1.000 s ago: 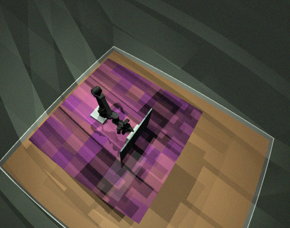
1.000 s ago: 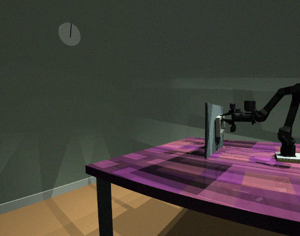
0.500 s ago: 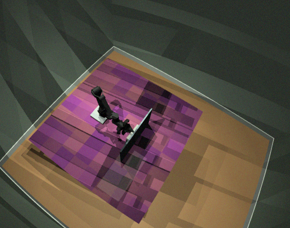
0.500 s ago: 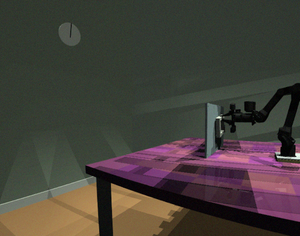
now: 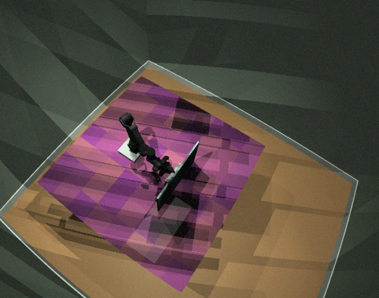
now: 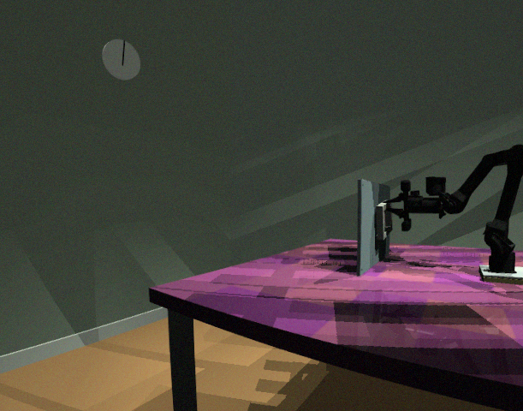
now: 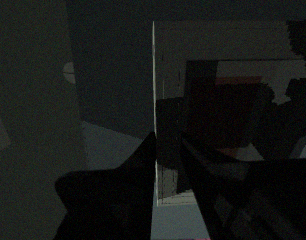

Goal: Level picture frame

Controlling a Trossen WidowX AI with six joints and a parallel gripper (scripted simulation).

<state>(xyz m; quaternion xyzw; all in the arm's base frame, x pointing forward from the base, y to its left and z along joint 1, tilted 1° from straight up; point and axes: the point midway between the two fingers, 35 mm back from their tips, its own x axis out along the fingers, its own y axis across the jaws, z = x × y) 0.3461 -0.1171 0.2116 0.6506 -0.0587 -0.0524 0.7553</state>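
The picture frame is 50 mm below my gripper tip and 10 mm to the right of it. Also, from my gripper tip: wall panel: 70 mm below, 20 mm ahead, 10 mm to the left.
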